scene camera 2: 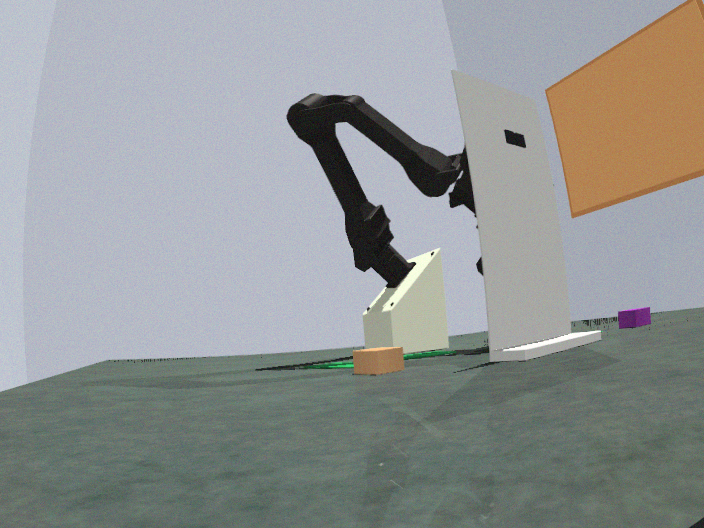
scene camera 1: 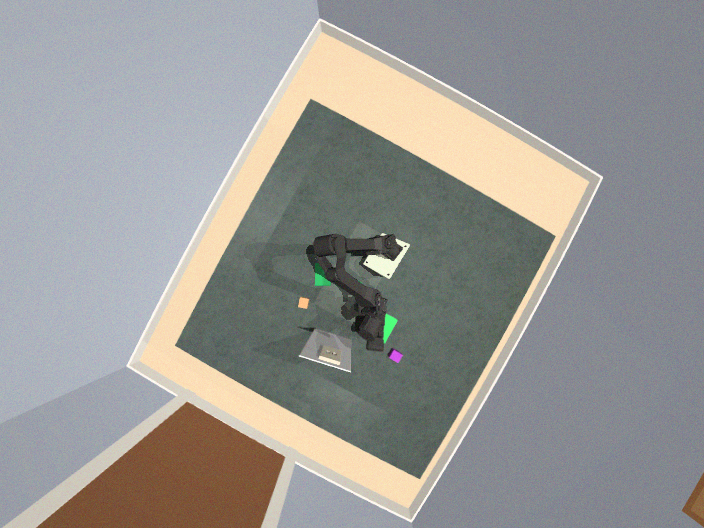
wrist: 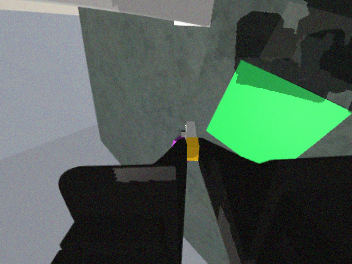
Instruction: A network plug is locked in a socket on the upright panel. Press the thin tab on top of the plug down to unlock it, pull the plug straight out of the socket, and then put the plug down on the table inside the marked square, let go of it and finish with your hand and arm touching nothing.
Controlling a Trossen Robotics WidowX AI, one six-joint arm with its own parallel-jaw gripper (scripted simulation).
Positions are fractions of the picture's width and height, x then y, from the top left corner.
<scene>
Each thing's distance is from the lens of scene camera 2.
orange block (scene camera 2: 0.53, 0.68): 55 cm
</scene>
